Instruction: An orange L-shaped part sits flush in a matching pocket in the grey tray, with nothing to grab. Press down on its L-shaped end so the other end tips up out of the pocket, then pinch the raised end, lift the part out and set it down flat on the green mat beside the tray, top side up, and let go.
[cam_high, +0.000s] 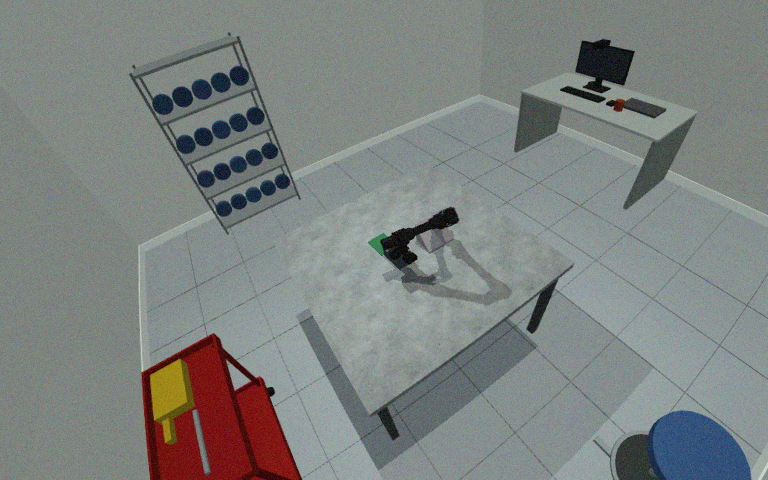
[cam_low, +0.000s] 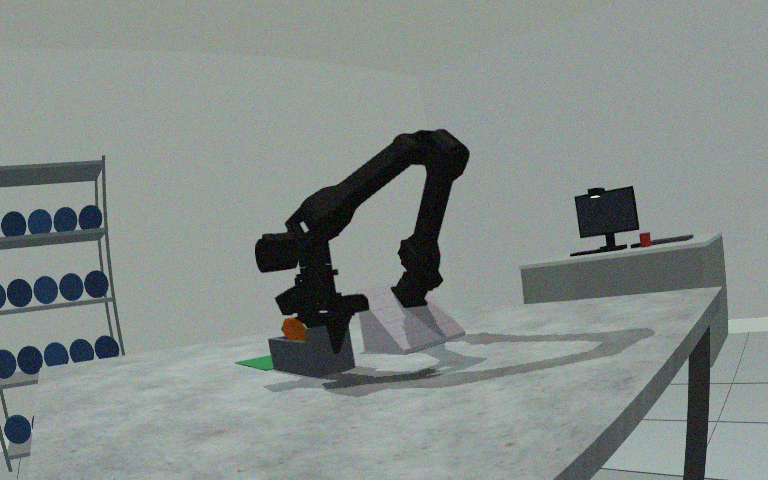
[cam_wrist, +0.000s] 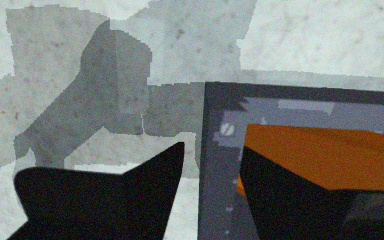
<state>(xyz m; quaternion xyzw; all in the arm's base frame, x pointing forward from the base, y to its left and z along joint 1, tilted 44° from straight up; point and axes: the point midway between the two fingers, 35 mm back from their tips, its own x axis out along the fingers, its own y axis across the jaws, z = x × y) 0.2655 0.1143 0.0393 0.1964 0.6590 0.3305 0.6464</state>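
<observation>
My gripper tip is now 5 cm to the left of the orange L-shaped part and 1 cm below it. Round my gripper tip: green mat: 3 cm ahead, 22 cm to the right, 5 cm below.
</observation>
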